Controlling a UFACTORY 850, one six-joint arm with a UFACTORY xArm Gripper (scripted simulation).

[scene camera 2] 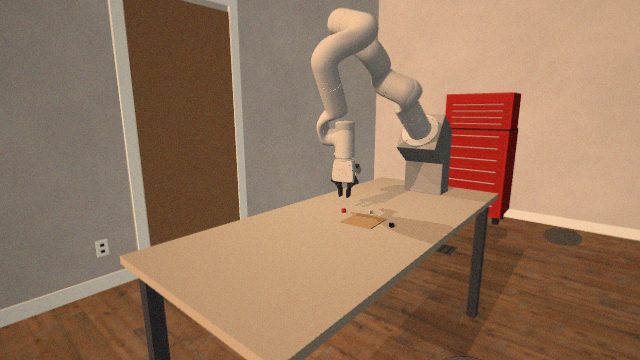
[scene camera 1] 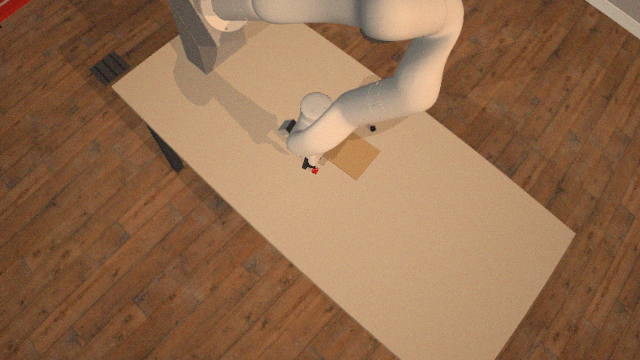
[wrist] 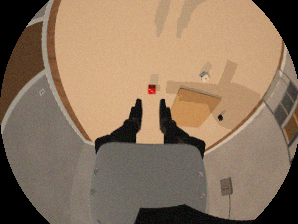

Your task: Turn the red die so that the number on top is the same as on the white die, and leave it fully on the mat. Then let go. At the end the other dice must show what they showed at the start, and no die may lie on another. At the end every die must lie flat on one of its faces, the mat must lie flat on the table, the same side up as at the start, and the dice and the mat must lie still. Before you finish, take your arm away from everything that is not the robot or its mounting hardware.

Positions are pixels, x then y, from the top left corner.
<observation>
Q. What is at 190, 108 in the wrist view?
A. A mat.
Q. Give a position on a mat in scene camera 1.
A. At 353, 155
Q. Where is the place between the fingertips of the gripper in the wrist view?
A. At 150, 105
</observation>
